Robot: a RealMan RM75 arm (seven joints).
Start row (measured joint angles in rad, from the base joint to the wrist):
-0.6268, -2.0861, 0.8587, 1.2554, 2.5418, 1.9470, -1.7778
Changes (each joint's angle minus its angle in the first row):
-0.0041, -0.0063, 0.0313, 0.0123, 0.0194, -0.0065, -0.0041
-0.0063, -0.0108, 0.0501, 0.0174, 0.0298, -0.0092, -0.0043
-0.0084, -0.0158, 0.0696, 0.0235, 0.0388, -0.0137, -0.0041
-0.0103, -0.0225, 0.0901, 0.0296, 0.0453, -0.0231, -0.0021
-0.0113, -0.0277, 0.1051, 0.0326, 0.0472, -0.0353, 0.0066
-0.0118, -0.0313, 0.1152, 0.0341, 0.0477, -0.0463, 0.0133
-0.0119, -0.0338, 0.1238, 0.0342, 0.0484, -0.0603, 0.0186
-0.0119, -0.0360, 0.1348, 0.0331, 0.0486, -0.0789, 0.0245
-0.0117, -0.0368, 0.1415, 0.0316, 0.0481, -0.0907, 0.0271
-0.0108, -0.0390, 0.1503, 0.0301, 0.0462, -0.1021, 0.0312
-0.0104, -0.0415, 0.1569, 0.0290, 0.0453, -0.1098, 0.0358
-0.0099, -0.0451, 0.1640, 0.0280, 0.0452, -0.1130, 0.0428
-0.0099, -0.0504, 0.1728, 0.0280, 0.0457, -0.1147, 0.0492
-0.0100, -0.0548, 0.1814, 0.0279, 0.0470, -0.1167, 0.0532
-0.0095, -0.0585, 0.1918, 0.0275, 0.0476, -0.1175, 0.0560
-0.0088, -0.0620, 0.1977, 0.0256, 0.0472, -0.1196, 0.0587
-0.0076, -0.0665, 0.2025, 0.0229, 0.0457, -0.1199, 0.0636
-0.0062, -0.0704, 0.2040, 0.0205, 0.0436, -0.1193, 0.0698
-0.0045, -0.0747, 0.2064, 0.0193, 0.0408, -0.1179, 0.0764
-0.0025, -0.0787, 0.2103, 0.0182, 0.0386, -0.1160, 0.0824
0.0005, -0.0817, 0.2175, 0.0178, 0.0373, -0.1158, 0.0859
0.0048, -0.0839, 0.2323, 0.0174, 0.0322, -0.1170, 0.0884
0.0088, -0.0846, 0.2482, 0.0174, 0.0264, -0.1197, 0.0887
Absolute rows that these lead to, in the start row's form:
-0.6309, -2.0924, 0.8900, 1.2677, 2.5612, 1.9405, -1.7819
-0.6331, -2.0969, 0.9088, 1.2728, 2.5716, 1.9378, -1.7821
-0.6352, -2.1019, 0.9283, 1.2789, 2.5806, 1.9333, -1.7819
-0.6371, -2.1086, 0.9488, 1.2850, 2.5871, 1.9239, -1.7799
-0.6381, -2.1138, 0.9638, 1.2880, 2.5890, 1.9117, -1.7712
-0.6386, -2.1174, 0.9739, 1.2895, 2.5895, 1.9007, -1.7645
-0.6387, -2.1199, 0.9825, 1.2896, 2.5902, 1.8867, -1.7592
-0.6387, -2.1221, 0.9935, 1.2885, 2.5904, 1.8681, -1.7533
-0.6385, -2.1229, 1.0002, 1.2870, 2.5899, 1.8563, -1.7507
-0.6376, -2.1251, 1.0090, 1.2855, 2.5880, 1.8449, -1.7466
-0.6372, -2.1276, 1.0156, 1.2844, 2.5871, 1.8372, -1.7420
-0.6367, -2.1312, 1.0227, 1.2834, 2.5870, 1.8340, -1.7350
-0.6367, -2.1365, 1.0315, 1.2834, 2.5875, 1.8323, -1.7286
-0.6368, -2.1409, 1.0401, 1.2833, 2.5888, 1.8303, -1.7246
-0.6363, -2.1446, 1.0505, 1.2829, 2.5894, 1.8295, -1.7218
-0.6356, -2.1481, 1.0564, 1.2810, 2.5890, 1.8274, -1.7191
-0.6344, -2.1526, 1.0612, 1.2783, 2.5875, 1.8271, -1.7142
-0.6330, -2.1565, 1.0627, 1.2759, 2.5854, 1.8277, -1.7080
-0.6313, -2.1608, 1.0651, 1.2747, 2.5826, 1.8291, -1.7014
-0.6293, -2.1648, 1.0690, 1.2736, 2.5804, 1.8310, -1.6954
-0.6263, -2.1678, 1.0762, 1.2732, 2.5791, 1.8312, -1.6919
-0.6220, -2.1700, 1.0910, 1.2728, 2.5740, 1.8300, -1.6894
-0.6180, -2.1707, 1.1069, 1.2728, 2.5682, 1.8273, -1.6891

